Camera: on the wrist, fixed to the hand. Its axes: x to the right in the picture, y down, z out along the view.
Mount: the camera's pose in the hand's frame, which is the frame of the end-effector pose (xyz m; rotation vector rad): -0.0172 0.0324 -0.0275 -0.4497 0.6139 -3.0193
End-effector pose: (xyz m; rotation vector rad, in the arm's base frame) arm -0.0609 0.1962 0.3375 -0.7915 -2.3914 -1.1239
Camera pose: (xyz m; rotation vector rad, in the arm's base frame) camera -0.0245 0.1858 0.3633 -2.3661 0.5143 0.9996
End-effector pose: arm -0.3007 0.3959 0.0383 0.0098 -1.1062 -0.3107
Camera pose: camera -0.2757 0.4272 0.0160 -1.2820 -0.5681 2.7509
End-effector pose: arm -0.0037 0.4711 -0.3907 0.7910 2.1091 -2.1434
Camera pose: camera 0.0322 0.4889 -0.4130 1.1310 -0.7796 -0.2670
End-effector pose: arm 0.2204 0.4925 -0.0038 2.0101 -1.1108 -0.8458
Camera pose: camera 0.2207 0.5014 0.0412 -1.2883 -2.5116 0.7144
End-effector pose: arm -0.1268 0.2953 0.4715 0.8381 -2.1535 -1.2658
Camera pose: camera -0.1045 0.3039 0.5106 -2.2550 -1.1020 0.8265
